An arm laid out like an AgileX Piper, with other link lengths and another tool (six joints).
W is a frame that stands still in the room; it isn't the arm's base.
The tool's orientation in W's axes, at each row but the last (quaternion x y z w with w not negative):
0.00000 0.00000 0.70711 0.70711
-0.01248 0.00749 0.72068 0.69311
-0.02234 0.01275 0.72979 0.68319
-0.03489 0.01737 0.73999 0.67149
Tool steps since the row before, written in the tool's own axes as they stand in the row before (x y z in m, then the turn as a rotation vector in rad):
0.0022 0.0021 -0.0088 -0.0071 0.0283 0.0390
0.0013 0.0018 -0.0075 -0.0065 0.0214 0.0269
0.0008 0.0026 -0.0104 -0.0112 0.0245 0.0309
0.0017 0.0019 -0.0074 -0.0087 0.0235 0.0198
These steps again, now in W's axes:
-0.0021 0.0022 -0.0088 -0.0283 -0.0071 0.0390
-0.0018 0.0010 -0.0075 -0.0213 -0.0066 0.0269
-0.0025 0.0001 -0.0105 -0.0242 -0.0113 0.0311
-0.0018 0.0010 -0.0075 -0.0231 -0.0095 0.0199

